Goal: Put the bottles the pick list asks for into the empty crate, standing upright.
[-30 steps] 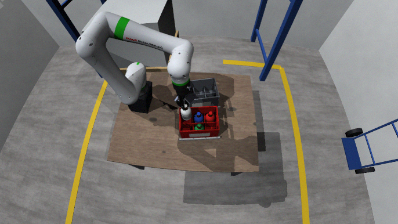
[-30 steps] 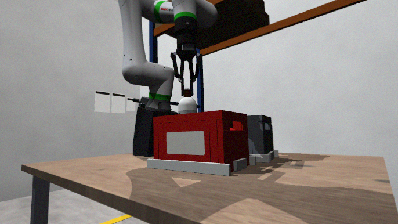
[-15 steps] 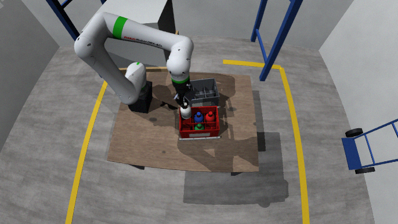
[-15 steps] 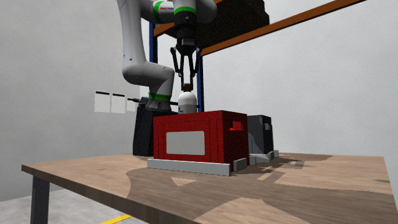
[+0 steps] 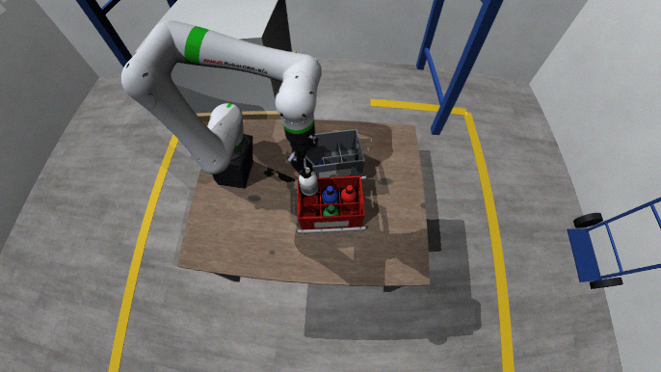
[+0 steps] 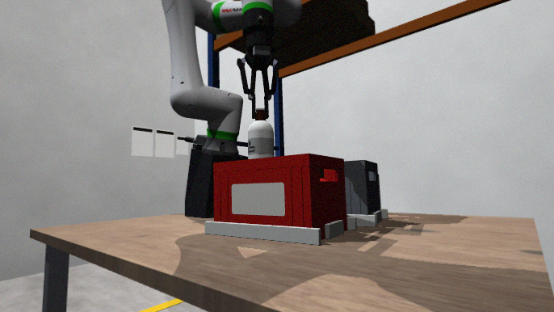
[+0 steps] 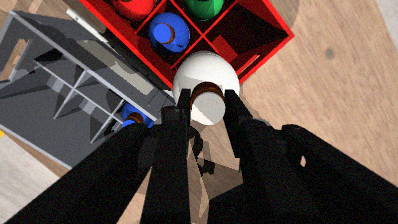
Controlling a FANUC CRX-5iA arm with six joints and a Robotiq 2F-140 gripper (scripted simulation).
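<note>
The white bottle lies 8 cm below my hand. Round my hand: red crate 26 cm below, 8 cm ahead, 5 cm to the right; then green bottle 25 cm below, 10 cm to the right, 8 cm ahead; then blue bottle 25 cm below, 15 cm to the left, 4 cm ahead.
</note>
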